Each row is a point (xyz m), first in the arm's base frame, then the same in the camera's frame.
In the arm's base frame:
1: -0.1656 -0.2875 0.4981
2: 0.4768 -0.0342 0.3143
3: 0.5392 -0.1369 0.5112
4: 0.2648 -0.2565 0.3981
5: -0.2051 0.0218 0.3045
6: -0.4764 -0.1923 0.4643
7: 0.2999 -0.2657 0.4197
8: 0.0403 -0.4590 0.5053
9: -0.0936 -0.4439 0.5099
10: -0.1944 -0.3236 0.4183
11: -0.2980 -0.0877 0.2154
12: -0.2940 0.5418 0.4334
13: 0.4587 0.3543 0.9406
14: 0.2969 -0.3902 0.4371
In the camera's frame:
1: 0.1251 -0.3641 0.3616
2: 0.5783 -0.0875 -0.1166
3: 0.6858 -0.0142 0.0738
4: 0.4921 -0.2613 0.1359
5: -0.0552 -0.2831 0.0524
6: -0.1960 -0.4230 0.3774
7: 0.5281 -0.2423 0.1470
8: 0.3864 -0.4106 0.3994
9: 0.2603 -0.4420 0.4354
10: 0.1136 -0.4494 0.3285
11: -0.0910 -0.4471 0.0722
12: -0.3660 0.1323 -0.1083
13: 0.4039 0.5734 0.1595
14: 0.5822 -0.3194 0.2303

